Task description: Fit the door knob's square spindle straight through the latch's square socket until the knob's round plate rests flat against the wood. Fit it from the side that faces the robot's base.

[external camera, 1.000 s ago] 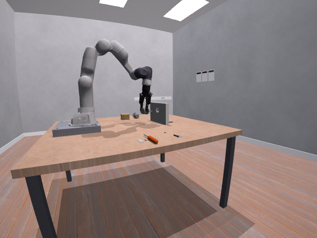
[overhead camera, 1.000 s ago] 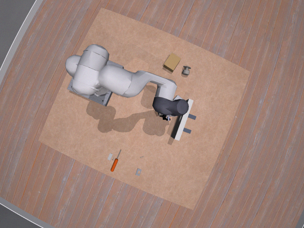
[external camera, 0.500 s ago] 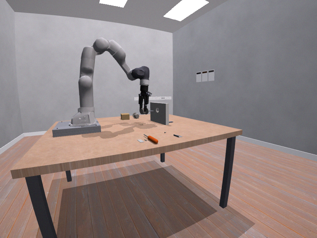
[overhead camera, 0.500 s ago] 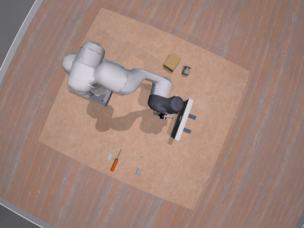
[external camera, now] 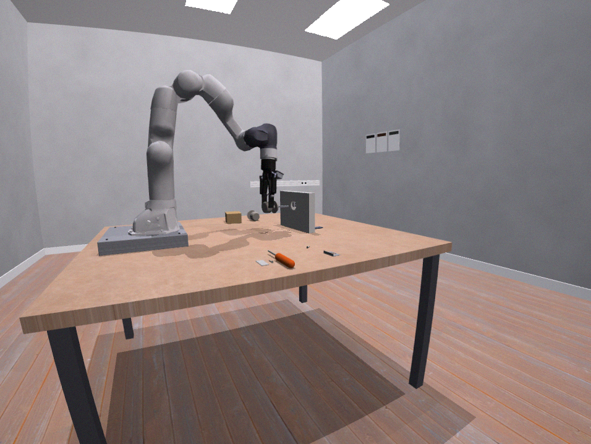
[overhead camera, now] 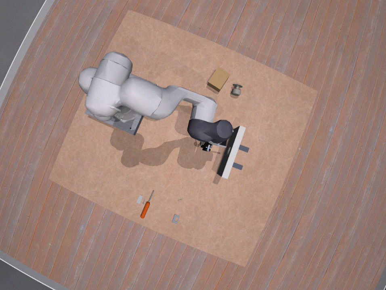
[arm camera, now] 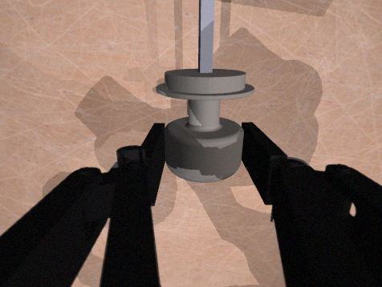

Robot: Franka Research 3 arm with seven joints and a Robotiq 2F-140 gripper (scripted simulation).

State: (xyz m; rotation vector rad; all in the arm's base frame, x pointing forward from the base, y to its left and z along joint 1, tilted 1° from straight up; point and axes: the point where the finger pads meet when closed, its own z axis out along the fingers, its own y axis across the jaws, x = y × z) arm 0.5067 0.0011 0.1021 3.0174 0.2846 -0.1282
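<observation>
The wood slab lies 170 mm ahead of my hand, 40 mm below it and 10 mm to the left of it.
</observation>
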